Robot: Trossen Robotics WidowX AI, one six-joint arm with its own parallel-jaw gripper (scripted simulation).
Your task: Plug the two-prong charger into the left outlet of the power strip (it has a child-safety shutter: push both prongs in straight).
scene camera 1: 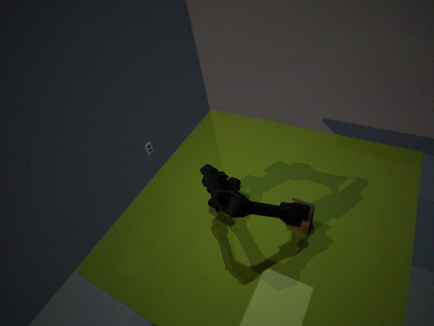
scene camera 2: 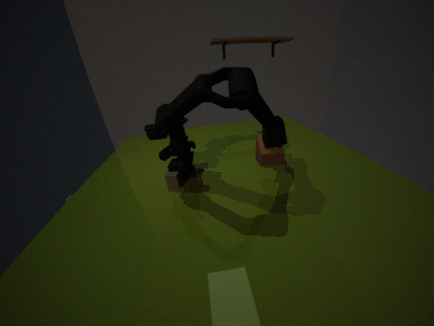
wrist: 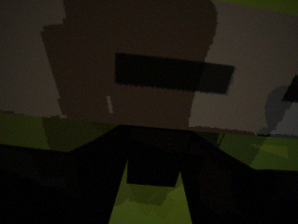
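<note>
My gripper is here in the pictures, and it appears in the wrist view as well. I can also see a charger. A dark rectangle is there too, sharing the scene with the charger and my gripper.
</note>
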